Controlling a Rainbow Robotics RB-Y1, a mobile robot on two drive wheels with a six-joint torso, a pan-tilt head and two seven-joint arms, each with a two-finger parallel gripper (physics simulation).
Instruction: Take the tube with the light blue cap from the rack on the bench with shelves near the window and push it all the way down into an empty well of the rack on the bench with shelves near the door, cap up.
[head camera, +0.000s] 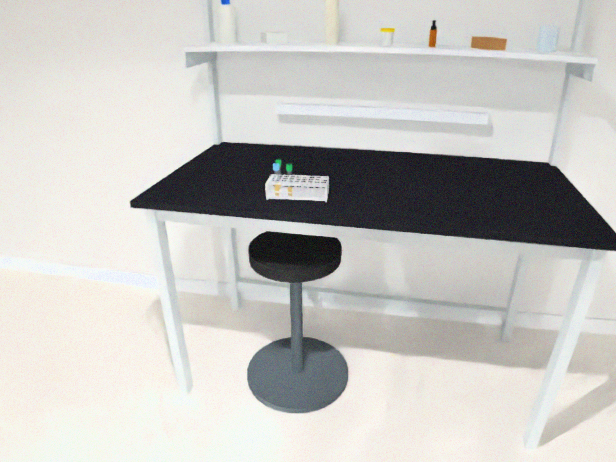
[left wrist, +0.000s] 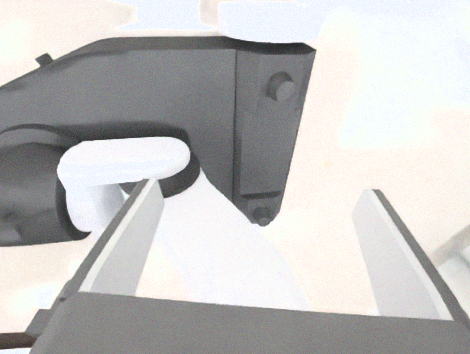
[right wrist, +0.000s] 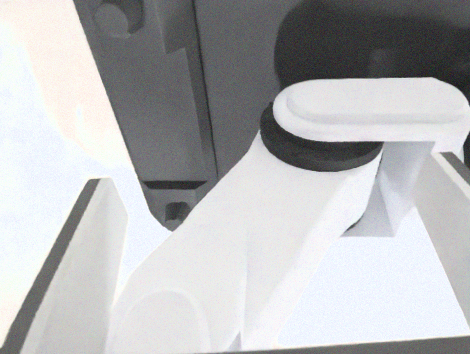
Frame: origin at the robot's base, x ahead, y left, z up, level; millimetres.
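Where they show: left gripper, fingertip midpoint: (left wrist: 256, 196); right gripper, fingertip midpoint: (right wrist: 268, 185).
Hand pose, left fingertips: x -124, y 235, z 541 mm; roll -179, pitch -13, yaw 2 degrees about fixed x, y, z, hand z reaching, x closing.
Observation:
Things, the pixels of their top centre, and the offset from my left fingertips. "spot": a spot on its surface instead. Level surfaces: height alone.
- tube with a light blue cap, surface spot: (head camera: 276, 167) spot: 1349 mm ahead, 204 mm right, 485 mm up
- white rack, top centre: (head camera: 297, 179) 1379 mm ahead, 272 mm right, 431 mm up
- black-topped bench, surface height: 374 mm up
- black stool, top centre: (head camera: 295, 246) 1500 mm ahead, 260 mm right, 120 mm up
A tube with a light blue cap (head camera: 276, 167) stands upright in the left end of a white rack (head camera: 305, 193) on a black-topped bench (head camera: 425, 195). Two green-capped tubes stand close to it, one behind and one to its right. The right part of the rack shows empty wells. My left gripper (left wrist: 256, 196) is open and empty in the left wrist view, over the floor beside the robot's body. My right gripper (right wrist: 268, 185) is open and empty in the right wrist view. Neither gripper shows in the head view. A second rack does not show in any view.
A black stool (head camera: 295, 257) with a round grey foot stands at the bench's front, below the rack. A white shelf (head camera: 350, 49) above the bench holds bottles, jars and boxes. A white rail (head camera: 380, 114) runs along the wall. Bench legs (head camera: 172, 310) (head camera: 562, 350) reach the floor.

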